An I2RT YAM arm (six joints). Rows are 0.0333 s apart.
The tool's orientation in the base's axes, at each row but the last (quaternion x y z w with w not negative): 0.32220, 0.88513, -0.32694, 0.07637; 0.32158, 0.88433, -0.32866, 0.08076; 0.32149, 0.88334, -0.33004, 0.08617; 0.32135, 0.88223, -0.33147, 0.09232
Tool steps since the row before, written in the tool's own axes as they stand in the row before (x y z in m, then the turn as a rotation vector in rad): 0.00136, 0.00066, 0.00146, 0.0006, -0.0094, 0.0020; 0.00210, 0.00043, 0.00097, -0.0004, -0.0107, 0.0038; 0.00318, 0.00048, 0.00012, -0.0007, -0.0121, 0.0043; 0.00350, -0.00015, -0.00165, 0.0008, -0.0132, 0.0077
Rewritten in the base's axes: -0.00076, 0.00017, -0.00195, -0.0065, -0.0064, 0.0032; -0.00144, 0.00072, -0.00172, -0.0066, -0.0088, 0.0029; -0.00218, 0.00182, -0.00150, -0.0073, -0.0101, 0.0033; -0.00273, 0.00275, 0.00002, -0.0093, -0.0121, 0.0008
